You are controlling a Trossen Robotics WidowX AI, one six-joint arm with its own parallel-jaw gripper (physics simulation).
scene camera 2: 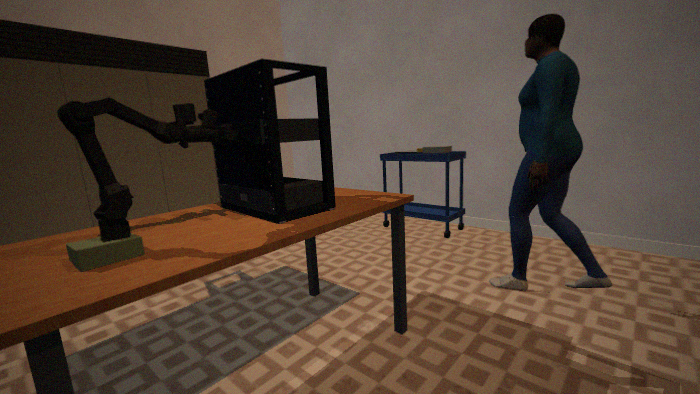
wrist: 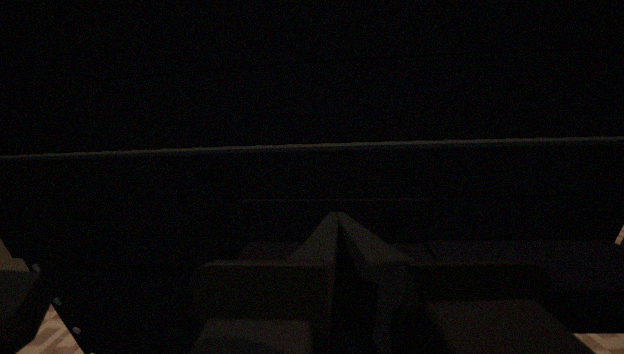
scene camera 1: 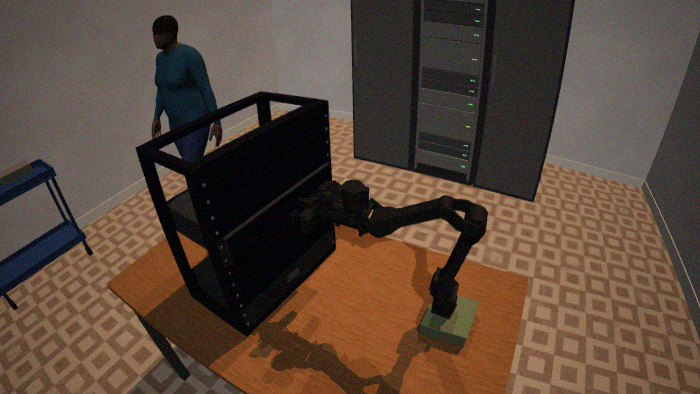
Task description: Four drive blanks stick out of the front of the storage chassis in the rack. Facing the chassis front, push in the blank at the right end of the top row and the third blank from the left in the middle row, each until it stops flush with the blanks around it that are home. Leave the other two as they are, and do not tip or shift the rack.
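Pixels of known places: gripper, fingertip midpoint: (scene camera 2: 238, 132) (wrist: 335, 219) (scene camera 1: 299, 200); arm's base, origin of the base link: (scene camera 2: 115, 238) (scene camera 1: 444, 308).
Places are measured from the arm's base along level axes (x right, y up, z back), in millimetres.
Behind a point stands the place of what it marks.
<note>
The black rack (scene camera 1: 209, 225) @(y 389, x -392, z -472 mm) (scene camera 2: 326, 140) @(y 244, x 98, z -750 mm) stands upright on the table. The storage chassis shows its grey side (scene camera 1: 186, 220) @(y 323, x -372, z -637 mm) (scene camera 2: 300, 130) @(y 289, x 71, z -644 mm) through the open rack side; its front is almost black in both scene views. My gripper (scene camera 1: 296, 215) (scene camera 2: 234, 133) @(y 293, x -89, z -460 mm) (wrist: 335, 219) @(y 293, x -89, z -460 mm) is shut and empty, at the chassis front below the pale horizontal strip (scene camera 1: 275, 201) @(y 335, x -176, z -466 mm) (wrist: 320, 146) @(y 336, x -97, z -465 mm). In the wrist view, a faint horizontal edge (wrist: 300, 200) @(y 305, x -110, z -460 mm) of what looks like a blank lies just above the fingertips. Which blank it is, contact and how far any blank sticks out are too dark to tell.
A lower unit (scene camera 1: 295, 272) @(y 26, x -134, z -477 mm) (scene camera 2: 245, 196) @(y 30, x -130, z -476 mm) sits in the rack's bottom. The arm's green base block (scene camera 1: 450, 325) @(y -2, x -52, z 44 mm) (scene camera 2: 107, 252) @(y -20, x 69, z 31 mm) is on the wooden table (scene camera 1: 360, 280) @(y -55, x 18, z -319 mm) (scene camera 2: 200, 250) @(y -54, x 164, z -180 mm). A person (scene camera 1: 180, 75) (scene camera 2: 550, 110) stands beyond the table, with a blue cart (scene camera 1: 42, 245) (scene camera 2: 422, 157) nearby.
</note>
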